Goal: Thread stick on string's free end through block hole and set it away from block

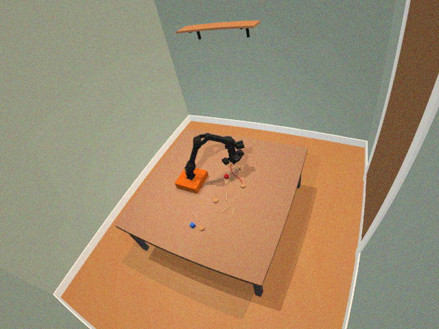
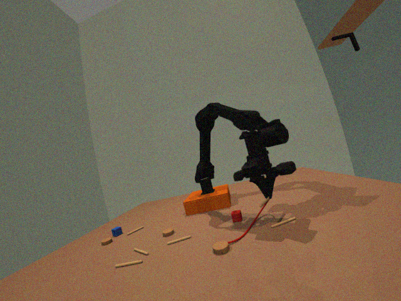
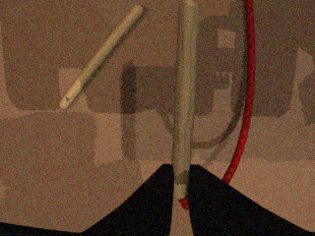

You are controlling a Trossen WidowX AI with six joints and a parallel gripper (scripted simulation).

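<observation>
The thin stick is 1 cm to the right of my gripper tip and 1 cm ahead of it. Also, from my gripper tip: red block: 11 cm to the right, 4 cm below, 3 cm behind; then blue cube: 63 cm to the right, 5 cm behind, 4 cm below; then round wooden button: 15 cm to the right, 14 cm ahead, 5 cm below.
</observation>
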